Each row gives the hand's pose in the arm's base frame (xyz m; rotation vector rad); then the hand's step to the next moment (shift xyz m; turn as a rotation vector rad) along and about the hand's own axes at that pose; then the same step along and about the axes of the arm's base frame.
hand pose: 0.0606 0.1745 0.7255 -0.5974 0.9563 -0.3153
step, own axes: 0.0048 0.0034 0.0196 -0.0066 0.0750 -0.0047
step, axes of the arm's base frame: 0.0190 0.0069 0.0032 -0.0080 0.0615 -0.0429
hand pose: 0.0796 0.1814 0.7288 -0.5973 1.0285 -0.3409
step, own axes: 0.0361 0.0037 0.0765 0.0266 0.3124 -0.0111
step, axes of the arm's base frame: 0.0844 0.0069 0.0016 0.0002 0.2300 -0.2133
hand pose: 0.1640 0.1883 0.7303 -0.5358 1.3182 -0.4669
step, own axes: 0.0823 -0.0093 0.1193 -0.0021 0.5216 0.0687
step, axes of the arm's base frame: 0.1327 -0.0447 -0.0386 0.0769 0.4210 -0.3059
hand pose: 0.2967 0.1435 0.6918 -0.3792 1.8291 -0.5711
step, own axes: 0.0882 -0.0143 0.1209 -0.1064 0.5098 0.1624
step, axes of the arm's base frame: 0.0858 -0.0815 -0.0927 0.1990 0.4472 -0.2409
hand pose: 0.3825 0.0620 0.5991 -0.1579 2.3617 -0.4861
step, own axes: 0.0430 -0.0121 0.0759 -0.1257 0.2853 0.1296
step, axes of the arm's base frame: 0.0188 -0.0445 -0.0736 0.1863 0.2549 -0.1197
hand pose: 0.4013 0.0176 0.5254 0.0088 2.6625 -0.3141
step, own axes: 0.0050 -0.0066 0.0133 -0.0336 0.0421 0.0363
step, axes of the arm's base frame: 0.0010 -0.0096 -0.0123 0.0485 0.0345 -0.0259
